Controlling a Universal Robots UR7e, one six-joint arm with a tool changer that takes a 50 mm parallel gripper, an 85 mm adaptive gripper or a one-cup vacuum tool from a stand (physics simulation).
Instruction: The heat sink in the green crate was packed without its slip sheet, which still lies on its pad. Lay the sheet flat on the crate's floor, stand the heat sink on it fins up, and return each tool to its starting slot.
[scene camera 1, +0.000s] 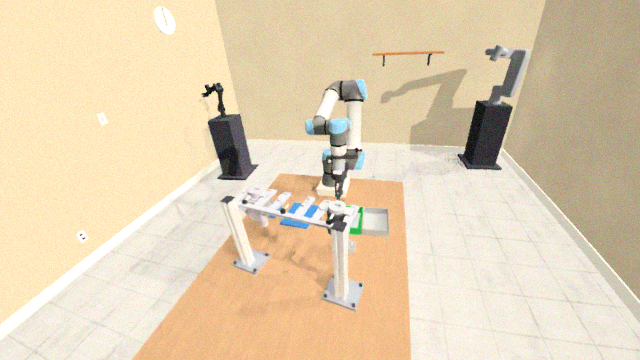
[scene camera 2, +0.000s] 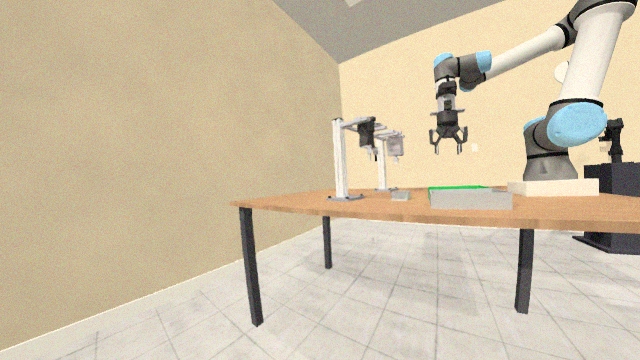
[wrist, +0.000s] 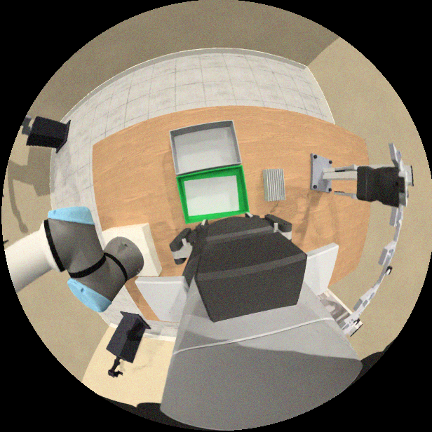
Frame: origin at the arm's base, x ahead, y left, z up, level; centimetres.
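Seen in the pictures: hand, tool point: (scene camera 2: 446, 108); arm's base, link origin: (scene camera 1: 333, 181) (scene camera 2: 548, 180).
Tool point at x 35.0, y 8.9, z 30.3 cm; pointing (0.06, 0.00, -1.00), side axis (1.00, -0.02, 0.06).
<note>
Pixels of each thing's top centre, then the offset from my tool point to it. "pt": a spot on its surface instead.
- green crate, top centre: (scene camera 2: 459, 188) (scene camera 1: 362, 217) dy +11.9, dx -0.1, dz -30.9 cm
- ribbed grey heat sink, top centre: (scene camera 2: 401, 191) (scene camera 1: 344, 244) dy +4.4, dx +19.3, dz -32.2 cm
- grey tray, surface spot: (scene camera 2: 470, 200) (scene camera 1: 388, 221) pt dy +25.8, dx -0.1, dz -32.8 cm
- black gripper tool, top centre: (scene camera 1: 337, 203) (scene camera 2: 365, 117) dy +3.5, dx +32.3, dz +1.2 cm
- pale tool, top centre: (scene camera 1: 254, 187) (scene camera 2: 394, 132) dy -32.8, dx +24.3, dz +1.2 cm
My gripper (scene camera 1: 339, 195) (scene camera 2: 448, 149) (wrist: 226, 218), the adaptive one, is open and empty, high above the table near the green crate. The green crate (scene camera 1: 356, 231) (scene camera 2: 457, 188) (wrist: 245, 190) has a pale floor, and no heat sink shows in it in the wrist view. The ribbed grey heat sink (scene camera 2: 400, 195) (wrist: 274, 185) stands on the table beside the crate, between it and the tool stand, fins up. Blue pads (scene camera 1: 295, 221) show behind the stand in scene camera 1. I cannot make out the slip sheet.
A grey tray (scene camera 1: 388, 222) (scene camera 2: 470, 200) (wrist: 237, 142) adjoins the green crate. The tool stand (scene camera 1: 341, 265) (scene camera 2: 340, 160) (wrist: 340, 173) holds a black gripper tool (scene camera 2: 366, 134) (wrist: 377, 185) at its near end and a pale tool (scene camera 2: 395, 145) farther along.
</note>
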